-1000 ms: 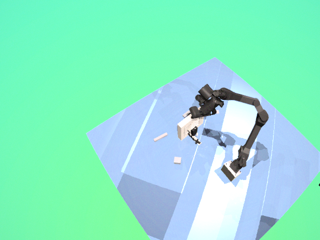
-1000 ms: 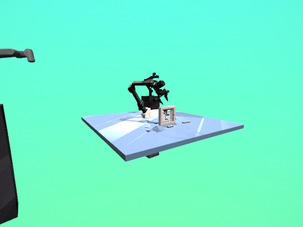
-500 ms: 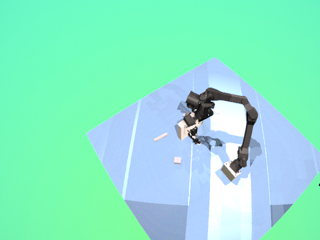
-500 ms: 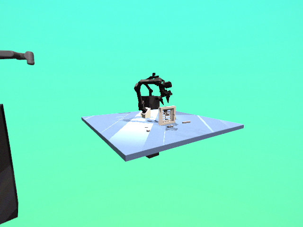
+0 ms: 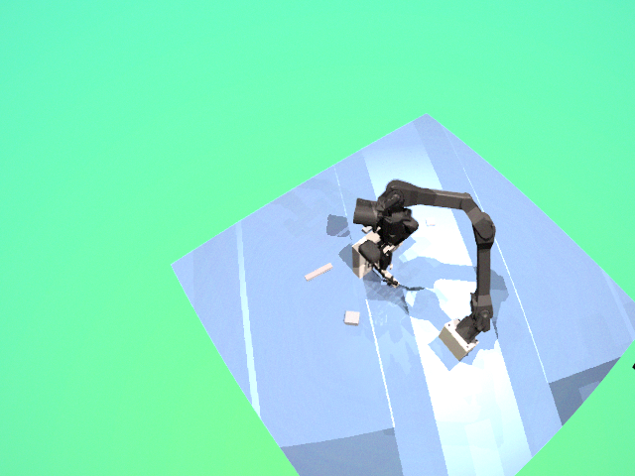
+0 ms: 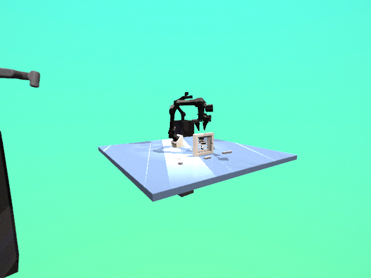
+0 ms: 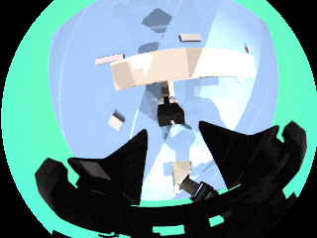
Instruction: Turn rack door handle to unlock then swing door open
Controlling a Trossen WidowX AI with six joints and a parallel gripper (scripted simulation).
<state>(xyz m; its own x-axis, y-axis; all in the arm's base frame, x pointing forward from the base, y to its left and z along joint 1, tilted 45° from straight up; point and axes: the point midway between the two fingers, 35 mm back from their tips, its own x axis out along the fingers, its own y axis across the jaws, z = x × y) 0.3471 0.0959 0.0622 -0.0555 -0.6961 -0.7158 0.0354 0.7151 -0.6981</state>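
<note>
Now: the dark upright handle 1 cm behind my gripper tip and 9 cm below it. The rest, counted from my gripper tip: grey bar 17 cm ahead, 15 cm to the left, 18 cm below.
</note>
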